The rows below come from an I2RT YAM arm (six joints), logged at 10 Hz.
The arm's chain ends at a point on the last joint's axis. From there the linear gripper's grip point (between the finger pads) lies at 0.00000 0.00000 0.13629 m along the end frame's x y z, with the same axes.
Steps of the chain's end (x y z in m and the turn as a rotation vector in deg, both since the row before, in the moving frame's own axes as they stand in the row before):
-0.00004, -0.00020, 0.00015, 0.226, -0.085, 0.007
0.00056, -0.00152, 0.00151, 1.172, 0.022, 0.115
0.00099, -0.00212, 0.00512, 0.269, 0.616, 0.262
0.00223, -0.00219, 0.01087, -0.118, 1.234, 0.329
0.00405, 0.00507, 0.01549, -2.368, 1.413, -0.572
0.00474, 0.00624, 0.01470, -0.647, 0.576, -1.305
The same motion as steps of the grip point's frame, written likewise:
-0.00024, -0.00074, 0.00015, 0.226, -0.085, 0.007
0.00062, -0.00431, 0.00148, 1.172, 0.022, 0.115
0.00246, -0.00276, 0.00511, 0.269, 0.616, 0.262
0.00516, -0.00190, 0.01084, -0.118, 1.234, 0.329
0.00744, 0.01068, 0.01533, -2.368, 1.413, -0.572
0.00613, 0.00776, 0.01468, -0.647, 0.576, -1.305

